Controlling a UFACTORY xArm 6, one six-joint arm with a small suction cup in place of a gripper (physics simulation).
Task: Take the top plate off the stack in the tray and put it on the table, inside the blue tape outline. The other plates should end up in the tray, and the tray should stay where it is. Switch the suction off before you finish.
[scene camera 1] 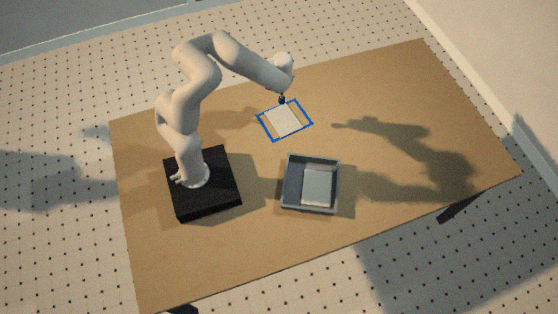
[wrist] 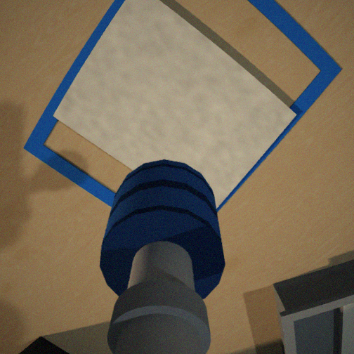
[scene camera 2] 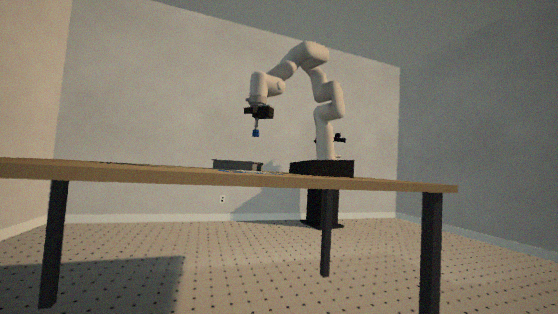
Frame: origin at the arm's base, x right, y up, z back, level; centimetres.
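Where they show: end effector, tool point: (scene camera 1: 281, 101) (scene camera 2: 255, 136); arm's base, origin of the base link: (scene camera 1: 194, 174) (scene camera 2: 325, 161).
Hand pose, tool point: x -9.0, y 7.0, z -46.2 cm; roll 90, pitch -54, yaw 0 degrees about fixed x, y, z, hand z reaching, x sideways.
Things, the pixels of their centre, and the offset from my tool point. "spot": a spot on its surface instead.
- blue tape outline, surface spot: (scene camera 1: 303, 109) spot: dx -0.9, dy -15.0, dz -12.8 cm
- grey tray, body centre: (scene camera 1: 310, 184) (scene camera 2: 239, 165) dx +34.3, dy -12.5, dz +6.2 cm
- pale plate material, body centre: (scene camera 1: 316, 187) dx +36.6, dy -13.8, dz +4.5 cm
A pale, mottled plate (scene camera 1: 283, 120) (wrist: 175, 90) lies flat on the table, within the outer edge of the blue tape outline (scene camera 1: 303, 109) (wrist: 75, 173). In the wrist view its lower right side appears to cover part of the tape's width. My suction cup (scene camera 1: 281, 101) (scene camera 2: 255, 135) (wrist: 164, 172) is open and bears no plate. It hangs well above the table, apart from the plate. The grey tray (scene camera 1: 310, 210) (scene camera 2: 235, 165) (wrist: 320, 305) stands on the table, with pale plate material (scene camera 1: 317, 187) in its right part. How many plates lie there I cannot tell.
The black base block (scene camera 1: 225, 200) (scene camera 2: 322, 169) of the arm stands on the table (scene camera 1: 210, 255) (scene camera 2: 150, 172), left of the tray in scene camera 1. The tray's raised walls stand a short way from the outline. The arm's shadow falls right of the tray.
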